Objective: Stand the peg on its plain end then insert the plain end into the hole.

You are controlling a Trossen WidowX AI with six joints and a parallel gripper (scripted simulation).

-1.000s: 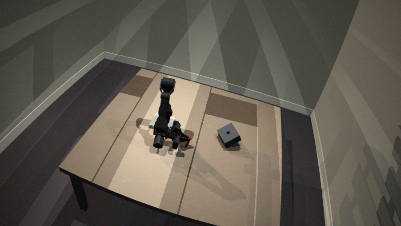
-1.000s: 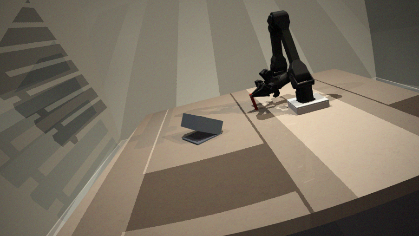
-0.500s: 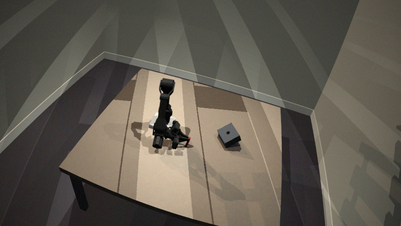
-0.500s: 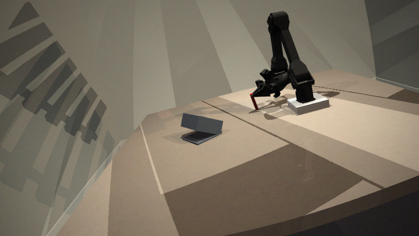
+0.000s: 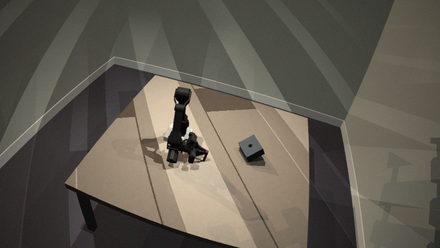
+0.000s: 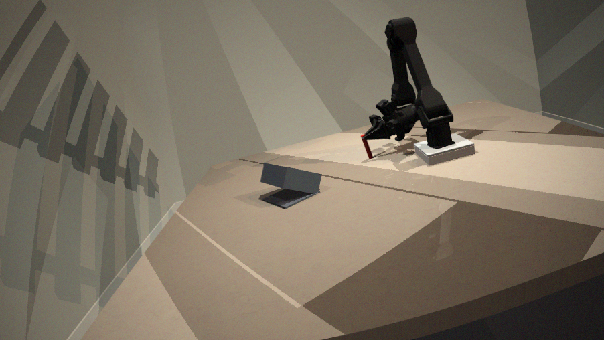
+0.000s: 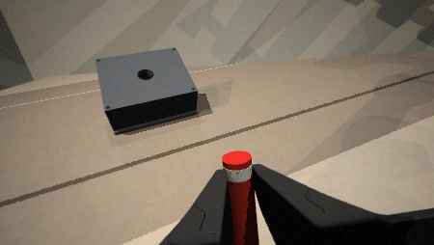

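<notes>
Now: gripper tip 10 mm above the red peg. From my gripper tip the other things lie so: dark flat foot (270 mm ahead, 140 mm to the left, 70 mm below); sloped panel (260 mm ahead, 130 mm to the left, 20 mm below).
</notes>
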